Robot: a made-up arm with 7 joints. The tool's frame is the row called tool.
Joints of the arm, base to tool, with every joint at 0 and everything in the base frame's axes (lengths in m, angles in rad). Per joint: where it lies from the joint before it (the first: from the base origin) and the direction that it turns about. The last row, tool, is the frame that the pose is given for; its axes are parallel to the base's.
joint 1: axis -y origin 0 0.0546 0
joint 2: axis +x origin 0 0.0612 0
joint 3: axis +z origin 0 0 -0.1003
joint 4: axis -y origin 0 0 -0.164
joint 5: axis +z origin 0 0 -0.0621
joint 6: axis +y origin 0 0 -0.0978
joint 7: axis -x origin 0 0 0
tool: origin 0 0 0
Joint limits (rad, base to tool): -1.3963..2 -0.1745..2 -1.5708..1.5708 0..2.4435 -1.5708..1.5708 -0.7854..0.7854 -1.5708..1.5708
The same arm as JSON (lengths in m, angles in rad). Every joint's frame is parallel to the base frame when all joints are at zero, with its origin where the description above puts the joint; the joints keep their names.
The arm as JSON. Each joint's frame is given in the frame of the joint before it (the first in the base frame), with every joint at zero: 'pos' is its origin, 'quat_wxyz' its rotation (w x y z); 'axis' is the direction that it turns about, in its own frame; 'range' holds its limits. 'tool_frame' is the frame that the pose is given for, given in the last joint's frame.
{"length_unit": "m", "angle_unit": "rad", "joints": [
  {"joint": "joint 1", "pos": [0.0, 0.0546, 0.0], "quat_wxyz": [1.0, 0.0, 0.0, 0.0], "axis": [0.0, -1.0, 0.0], "range": [-1.3963, 2.0]},
  {"joint": "joint 2", "pos": [0.0, 0.0612, 0.0], "quat_wxyz": [1.0, 0.0, 0.0, 0.0], "axis": [1.0, 0.0, 0.0], "range": [-0.1745, 2.0]},
  {"joint": "joint 3", "pos": [0.0, 0.0, -0.1003], "quat_wxyz": [1.0, 0.0, 0.0, 0.0], "axis": [0.0, 0.0, 1.0], "range": [-1.5708, 1.5708]},
  {"joint": "joint 4", "pos": [0.0, 0.0, -0.164], "quat_wxyz": [1.0, 0.0, 0.0, 0.0], "axis": [0.0, -1.0, 0.0], "range": [0.0, 2.4435]},
  {"joint": "joint 5", "pos": [0.0, 0.0, -0.0621], "quat_wxyz": [1.0, 0.0, 0.0, 0.0], "axis": [0.0, 0.0, 1.0], "range": [-1.5708, 1.5708]},
  {"joint": "joint 6", "pos": [0.0, 0.0, -0.0978], "quat_wxyz": [1.0, 0.0, 0.0, 0.0], "axis": [0.0, 1.0, 0.0], "range": [-0.7854, 0.7854]},
  {"joint": "joint 7", "pos": [0.0, 0.0, 0.0], "quat_wxyz": [1.0, 0.0, 0.0, 0.0], "axis": [-1.0, 0.0, 0.0], "range": [-1.5708, 1.5708]}
], "tool_frame": {"pos": [0.0, 0.0, 0.0], "quat_wxyz": [1.0, 0.0, 0.0, 0.0]}}

